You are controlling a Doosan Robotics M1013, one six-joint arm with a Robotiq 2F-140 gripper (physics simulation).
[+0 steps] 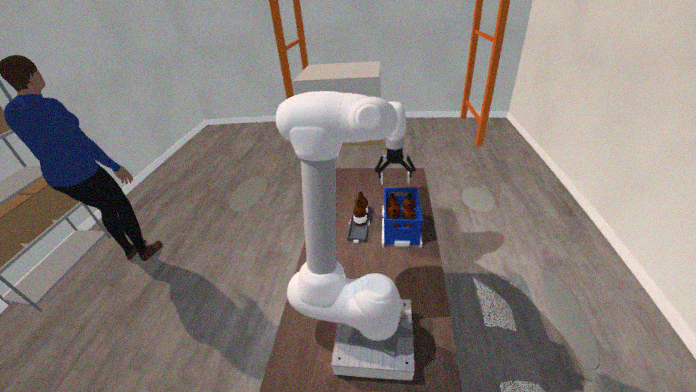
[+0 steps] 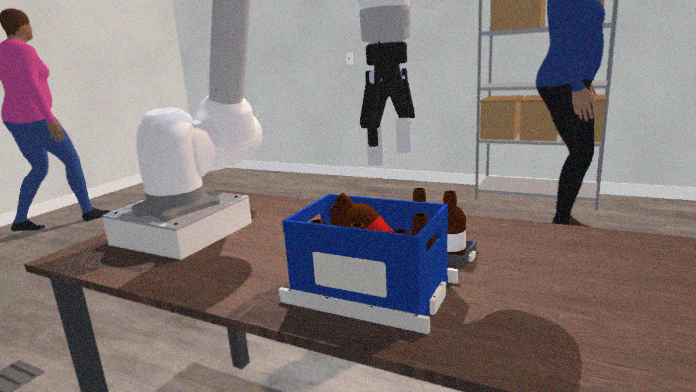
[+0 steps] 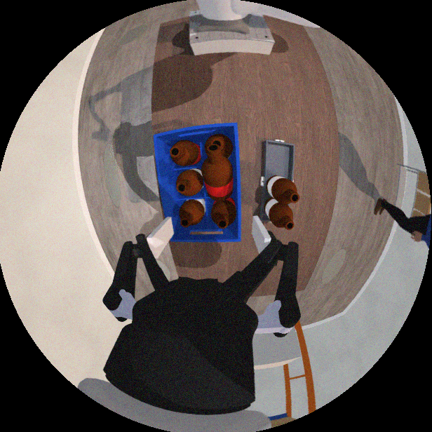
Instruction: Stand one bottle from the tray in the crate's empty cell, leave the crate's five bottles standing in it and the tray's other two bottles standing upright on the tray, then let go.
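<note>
Image 2 gives me my gripper (image 2: 391, 158), and a red-label bottle (image 2: 353, 213) is there as well. In image 3 I find my gripper again (image 3: 211, 224).
</note>
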